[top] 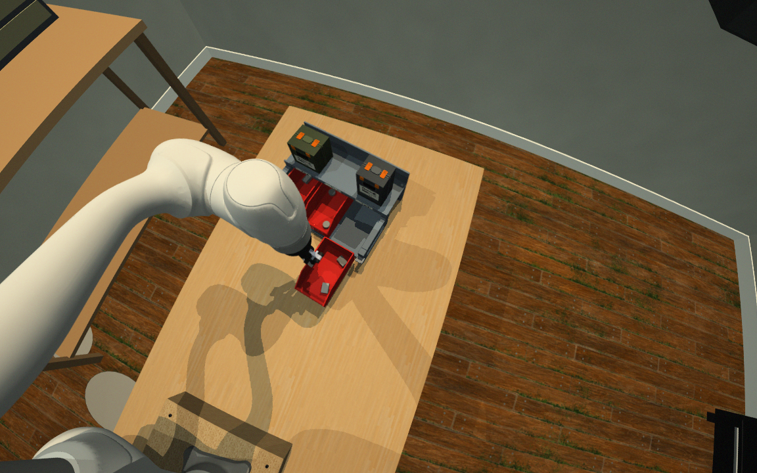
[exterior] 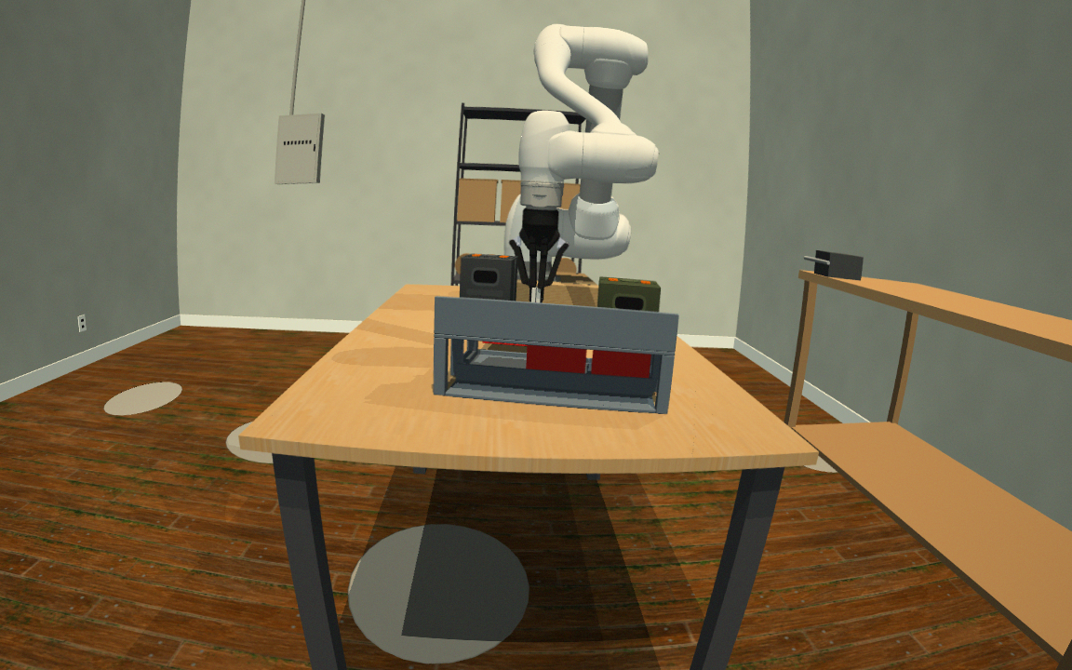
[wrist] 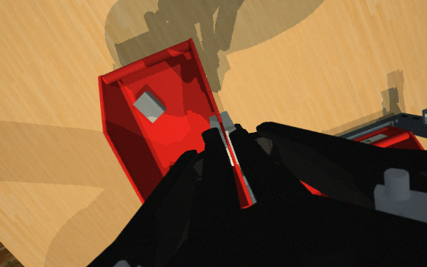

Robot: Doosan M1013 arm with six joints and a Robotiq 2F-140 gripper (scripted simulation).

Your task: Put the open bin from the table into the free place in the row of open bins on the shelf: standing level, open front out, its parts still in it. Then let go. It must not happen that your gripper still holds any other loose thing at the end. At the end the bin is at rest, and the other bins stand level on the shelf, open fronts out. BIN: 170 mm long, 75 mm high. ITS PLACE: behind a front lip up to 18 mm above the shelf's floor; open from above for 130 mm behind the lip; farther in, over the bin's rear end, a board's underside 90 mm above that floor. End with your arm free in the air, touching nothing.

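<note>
Right now the front lip is 110 mm ahead of my hand, 100 mm below it and 30 mm to the left of it.
</note>
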